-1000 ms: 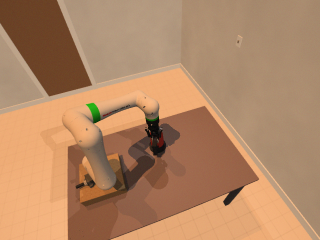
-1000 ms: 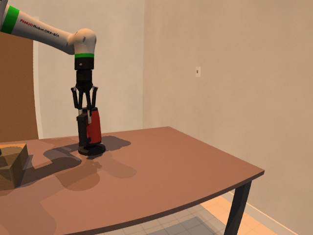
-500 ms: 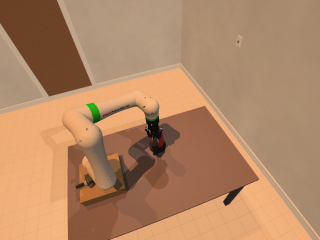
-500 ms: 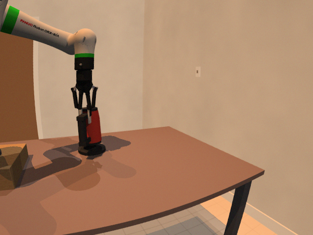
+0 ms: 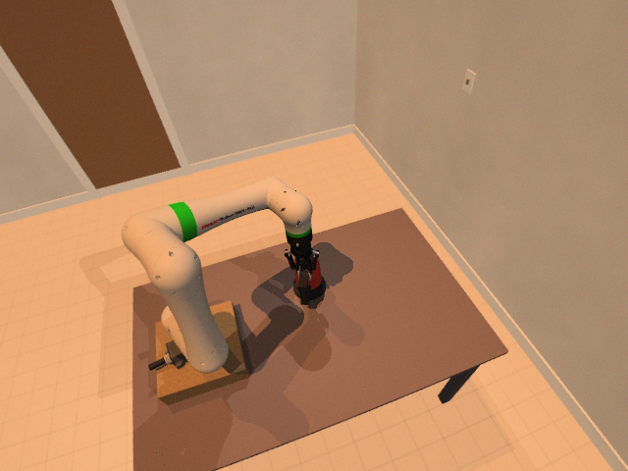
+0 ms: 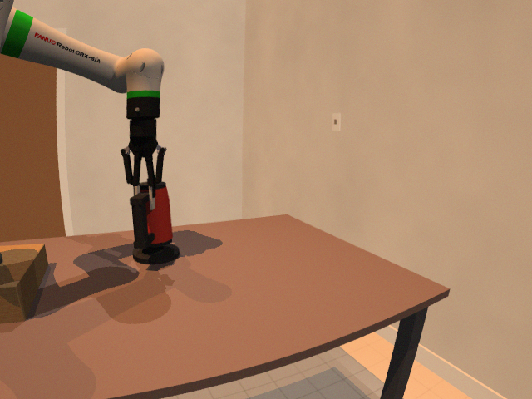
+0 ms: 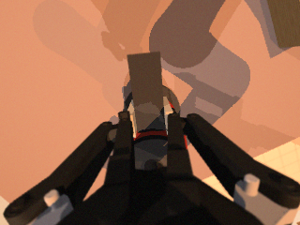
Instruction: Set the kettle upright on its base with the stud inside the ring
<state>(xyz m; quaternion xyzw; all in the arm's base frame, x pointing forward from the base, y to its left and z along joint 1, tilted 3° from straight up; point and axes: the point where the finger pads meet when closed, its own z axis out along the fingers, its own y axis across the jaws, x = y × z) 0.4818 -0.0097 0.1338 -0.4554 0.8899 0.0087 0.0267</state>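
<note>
My gripper is now 2 cm short of the red kettle, 2 cm to the right of it and 5 cm above it. From my hand the other things lie so: round black base: 4 cm ahead, 5 cm to the left, 18 cm below.
</note>
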